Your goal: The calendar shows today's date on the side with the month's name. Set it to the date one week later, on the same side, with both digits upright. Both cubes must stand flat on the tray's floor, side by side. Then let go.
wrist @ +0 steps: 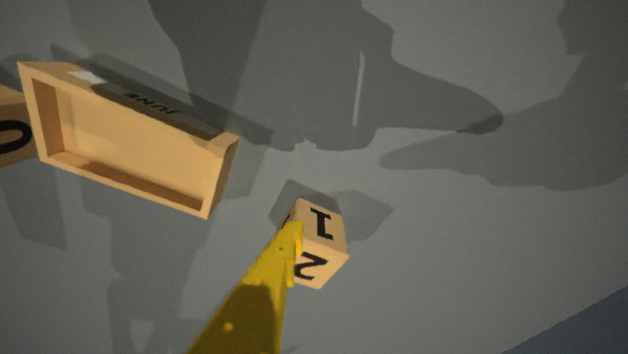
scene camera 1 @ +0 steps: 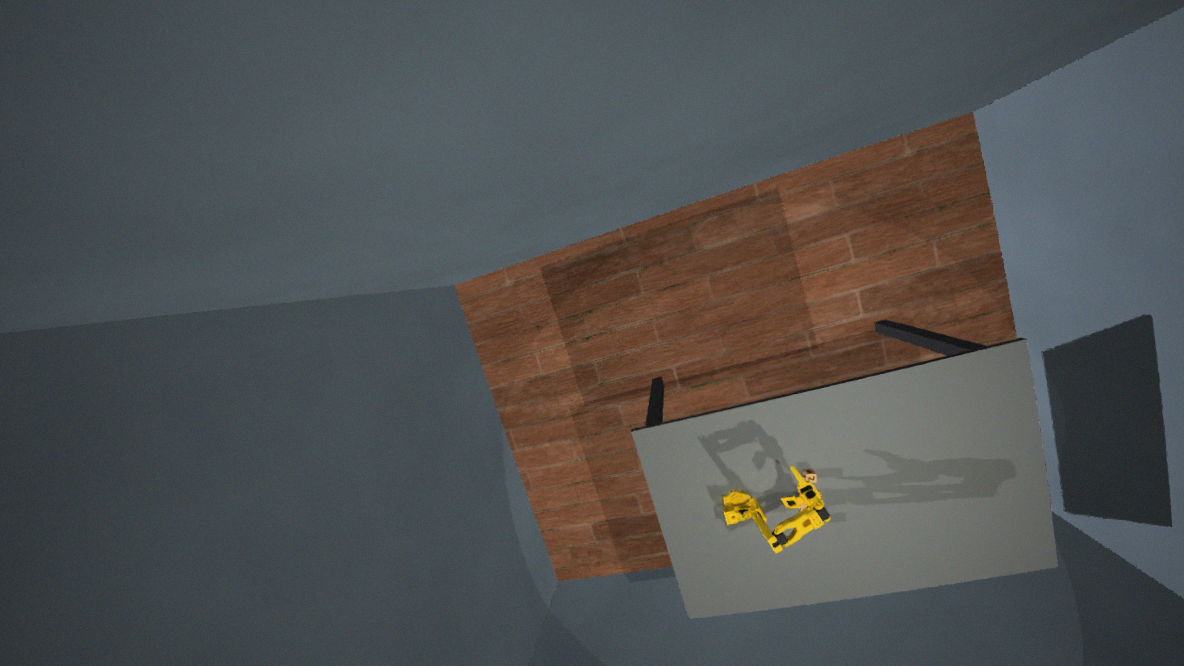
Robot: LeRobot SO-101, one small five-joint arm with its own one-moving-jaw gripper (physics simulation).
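Observation:
The wooden tray (wrist: 220,175) lies at upper left in the wrist view, its open compartment empty and "JUNE" upside down along its far long side. One wooden cube (wrist: 327,242) (scene camera 1: 810,476) stands apart on the table, to the right of the tray in the wrist view; it shows 1 and 2, and part of a mark on its left face. Another cube (wrist: 12,136) showing 0 is cut off at the left edge, outside the tray. My gripper (wrist: 298,229) (scene camera 1: 788,484) is open; its fixed jaw's tip overlaps the 1-and-2 cube's left side in view. Contact cannot be told.
The grey table (scene camera 1: 927,397) (wrist: 450,250) carries the arm and its shadows. A table edge crosses the lower right corner of the wrist view. In the scene view the yellow arm (scene camera 1: 798,530) bends around and hides much of the work area.

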